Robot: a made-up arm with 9 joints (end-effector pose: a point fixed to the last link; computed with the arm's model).
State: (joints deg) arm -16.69 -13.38 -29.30 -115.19 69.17 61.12 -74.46 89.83 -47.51
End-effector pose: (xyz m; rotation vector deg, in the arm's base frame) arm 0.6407 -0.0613 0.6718 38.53 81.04 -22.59
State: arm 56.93 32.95 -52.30 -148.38 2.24 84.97 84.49 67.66 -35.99
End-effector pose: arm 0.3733 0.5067 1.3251 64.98 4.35 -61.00
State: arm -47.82 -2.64 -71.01 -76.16 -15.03 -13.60 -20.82 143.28 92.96
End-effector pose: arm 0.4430 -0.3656 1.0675 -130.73 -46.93 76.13
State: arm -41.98 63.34 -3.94 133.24 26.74 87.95 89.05 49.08 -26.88
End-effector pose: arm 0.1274 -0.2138 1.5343 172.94 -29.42 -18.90
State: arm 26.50 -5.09 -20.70 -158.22 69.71 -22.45 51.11 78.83 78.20
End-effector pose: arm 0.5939 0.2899 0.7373 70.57 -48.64 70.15
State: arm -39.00 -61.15 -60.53 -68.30 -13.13 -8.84 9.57 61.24 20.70
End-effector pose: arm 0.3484 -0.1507 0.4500 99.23 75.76 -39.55
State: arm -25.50 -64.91 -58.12 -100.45 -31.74 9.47 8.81 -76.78 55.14
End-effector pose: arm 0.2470 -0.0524 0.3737 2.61 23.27 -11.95
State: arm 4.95 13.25 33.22 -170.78 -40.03 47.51 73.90 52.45 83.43
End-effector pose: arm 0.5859 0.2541 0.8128 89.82 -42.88 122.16
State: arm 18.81 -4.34 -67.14 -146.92 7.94 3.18 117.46 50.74 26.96
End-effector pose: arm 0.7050 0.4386 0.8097 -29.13 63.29 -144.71
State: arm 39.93 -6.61 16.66 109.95 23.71 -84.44 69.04 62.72 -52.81
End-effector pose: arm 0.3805 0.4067 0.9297 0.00 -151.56 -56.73
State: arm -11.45 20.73 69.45 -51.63 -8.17 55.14 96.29 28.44 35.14
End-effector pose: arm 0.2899 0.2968 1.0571 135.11 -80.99 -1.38
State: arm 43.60 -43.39 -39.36 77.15 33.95 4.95 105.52 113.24 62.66
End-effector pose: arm 0.4464 0.5369 0.6861 2.18 112.79 -114.74
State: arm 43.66 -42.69 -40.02 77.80 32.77 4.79 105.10 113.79 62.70
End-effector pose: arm 0.4424 0.5446 0.6945 2.62 110.75 -114.41
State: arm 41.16 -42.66 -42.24 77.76 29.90 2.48 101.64 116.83 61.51
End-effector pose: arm 0.4488 0.5384 0.6938 4.13 106.47 -115.40
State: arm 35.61 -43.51 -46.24 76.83 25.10 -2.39 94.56 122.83 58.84
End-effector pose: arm 0.4655 0.5120 0.6800 7.67 98.77 -117.70
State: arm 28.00 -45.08 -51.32 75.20 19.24 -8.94 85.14 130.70 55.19
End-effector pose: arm 0.4853 0.4659 0.6549 13.71 87.91 -119.88
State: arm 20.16 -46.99 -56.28 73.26 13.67 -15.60 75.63 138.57 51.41
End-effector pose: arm 0.5003 0.4097 0.6251 21.11 76.23 -120.37
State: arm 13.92 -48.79 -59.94 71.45 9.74 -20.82 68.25 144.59 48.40
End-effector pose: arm 0.5081 0.3596 0.5988 27.35 67.24 -119.50
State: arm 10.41 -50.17 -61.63 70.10 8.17 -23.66 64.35 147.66 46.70
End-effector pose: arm 0.5105 0.3282 0.5813 30.50 63.34 -118.90
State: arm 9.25 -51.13 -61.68 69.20 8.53 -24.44 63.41 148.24 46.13
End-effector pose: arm 0.5108 0.3148 0.5717 30.81 63.91 -119.35
